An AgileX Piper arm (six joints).
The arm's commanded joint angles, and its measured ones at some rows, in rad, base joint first. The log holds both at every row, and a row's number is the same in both.
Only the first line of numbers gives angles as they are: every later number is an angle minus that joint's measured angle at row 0.
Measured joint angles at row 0:
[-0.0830 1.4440 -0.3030 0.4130 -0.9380 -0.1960]
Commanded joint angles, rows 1 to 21:
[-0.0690 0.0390 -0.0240 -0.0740 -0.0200 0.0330]
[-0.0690 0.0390 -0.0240 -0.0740 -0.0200 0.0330]
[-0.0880 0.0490 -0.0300 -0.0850 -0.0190 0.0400]
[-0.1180 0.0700 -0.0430 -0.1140 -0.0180 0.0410]
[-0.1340 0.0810 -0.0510 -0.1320 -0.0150 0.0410]
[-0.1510 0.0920 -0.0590 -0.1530 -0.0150 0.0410]
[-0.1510 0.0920 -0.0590 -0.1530 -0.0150 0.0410]
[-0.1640 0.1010 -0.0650 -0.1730 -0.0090 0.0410]
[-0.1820 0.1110 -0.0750 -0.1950 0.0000 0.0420]
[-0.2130 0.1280 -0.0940 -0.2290 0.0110 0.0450]
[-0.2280 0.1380 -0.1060 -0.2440 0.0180 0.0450]
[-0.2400 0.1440 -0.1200 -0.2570 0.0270 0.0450]
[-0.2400 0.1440 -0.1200 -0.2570 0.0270 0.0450]
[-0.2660 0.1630 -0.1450 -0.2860 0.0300 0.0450]
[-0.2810 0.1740 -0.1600 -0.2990 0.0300 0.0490]
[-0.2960 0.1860 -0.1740 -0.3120 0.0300 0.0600]
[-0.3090 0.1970 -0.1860 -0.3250 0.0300 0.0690]
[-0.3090 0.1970 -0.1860 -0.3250 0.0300 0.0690]
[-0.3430 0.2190 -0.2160 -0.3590 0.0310 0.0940]
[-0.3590 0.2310 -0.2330 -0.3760 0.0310 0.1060]
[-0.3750 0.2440 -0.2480 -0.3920 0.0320 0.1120]
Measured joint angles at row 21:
[-0.3360 0.2180 -0.2050 -0.3380 0.0330 0.0840]
